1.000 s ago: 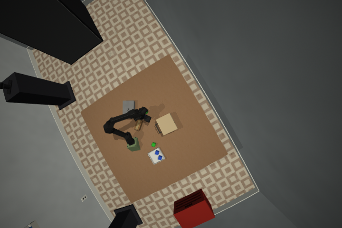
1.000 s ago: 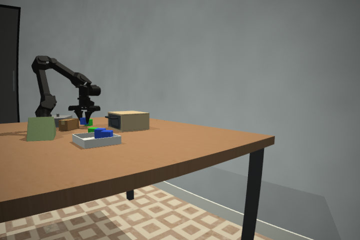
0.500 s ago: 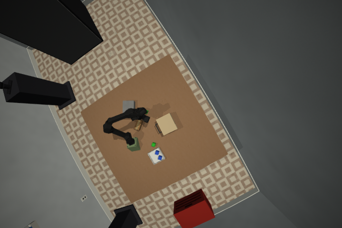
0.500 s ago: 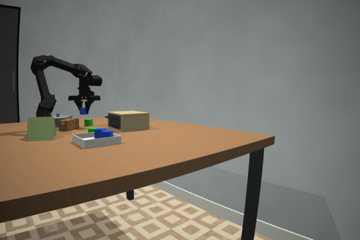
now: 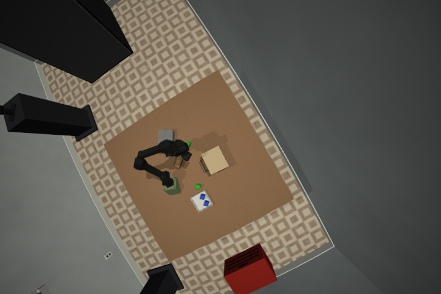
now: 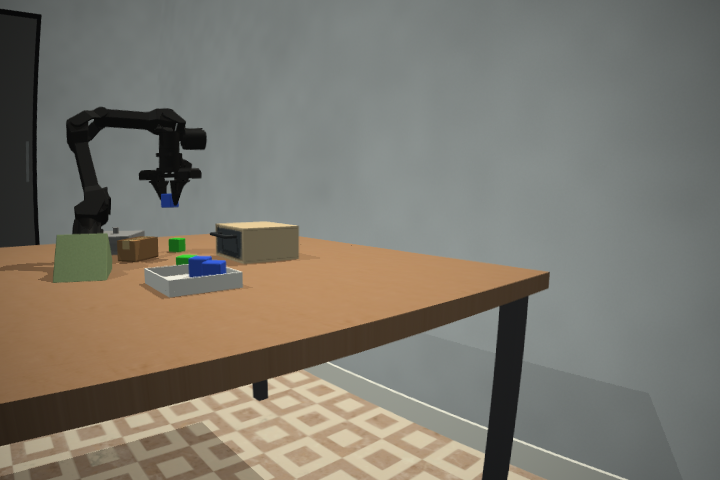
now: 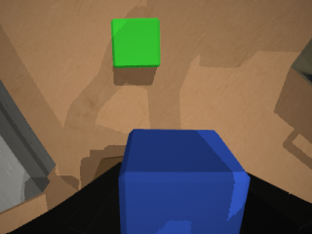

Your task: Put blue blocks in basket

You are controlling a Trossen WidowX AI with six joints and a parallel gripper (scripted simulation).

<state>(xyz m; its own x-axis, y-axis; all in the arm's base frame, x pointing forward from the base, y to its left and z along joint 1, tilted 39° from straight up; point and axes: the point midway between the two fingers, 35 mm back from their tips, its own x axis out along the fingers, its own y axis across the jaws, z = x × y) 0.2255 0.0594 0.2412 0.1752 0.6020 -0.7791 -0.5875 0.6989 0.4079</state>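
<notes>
The white basket is 45 cm to the right of my hand, 16 cm below it and 7 cm behind it. Round my hand: brown box: 14 cm below, 10 cm behind, 5 cm to the right; then grey lidded box: 15 cm to the left, 13 cm behind, 12 cm below; then tan drawer unit: 20 cm ahead, 17 cm to the right, 13 cm below.
</notes>
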